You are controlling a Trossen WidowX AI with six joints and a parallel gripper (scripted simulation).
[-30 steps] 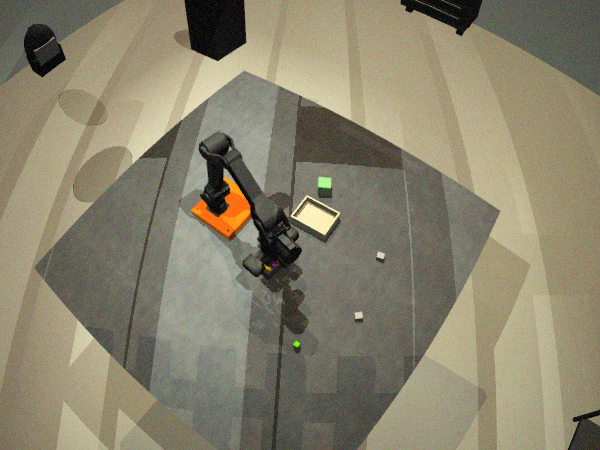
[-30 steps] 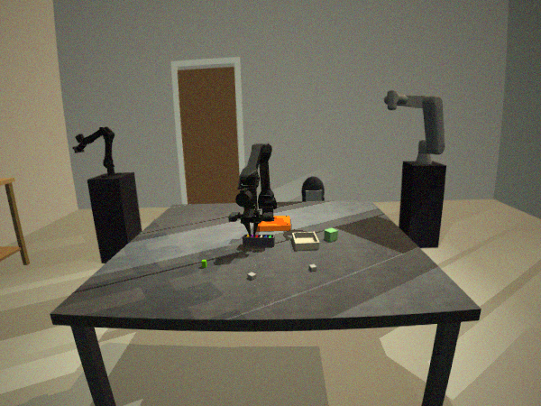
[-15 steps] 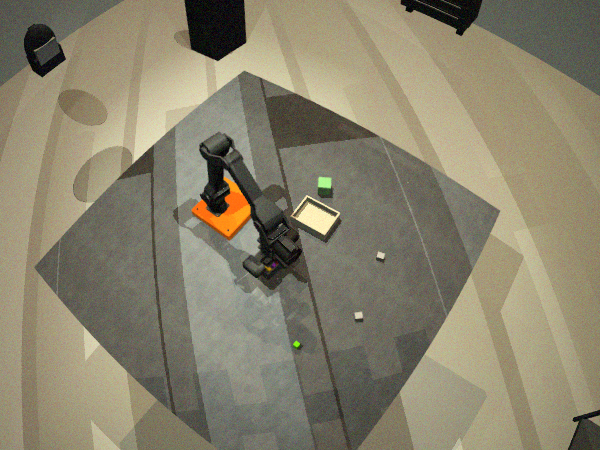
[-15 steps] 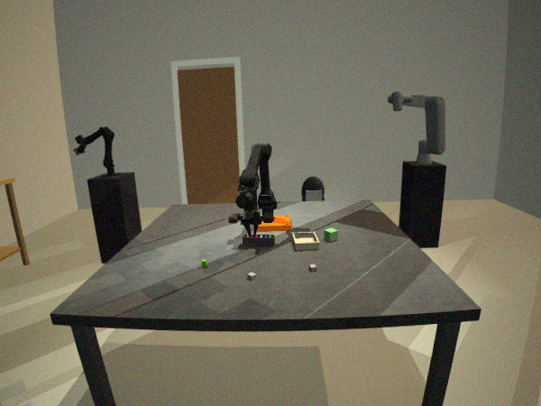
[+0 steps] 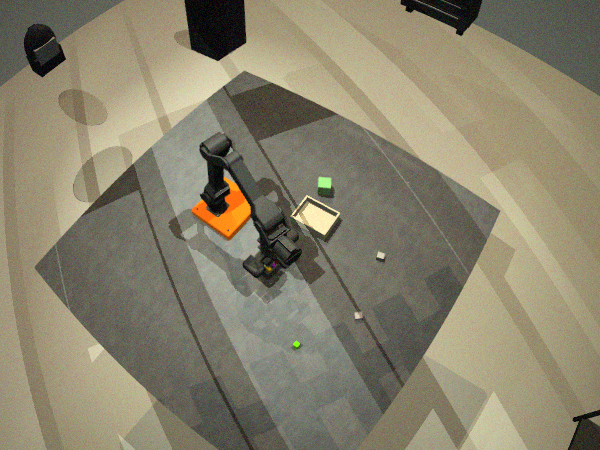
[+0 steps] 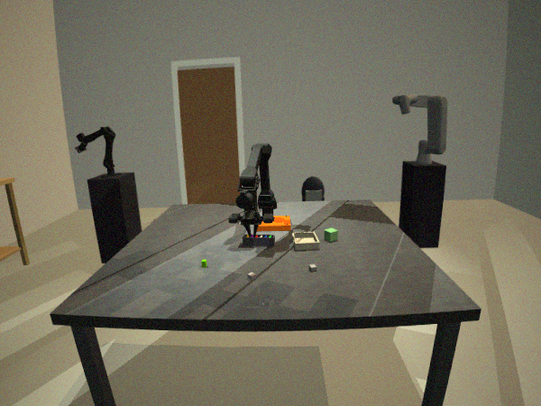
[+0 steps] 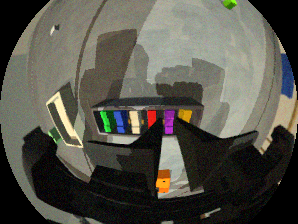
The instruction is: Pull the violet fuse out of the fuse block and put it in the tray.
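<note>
Now: gripper tip 23 cm to the right of the beige tray and 3 cm above it. The rest, counted from my gripper tip: light green cube: 35 cm to the left, 5 cm behind, 1 cm below.
</note>
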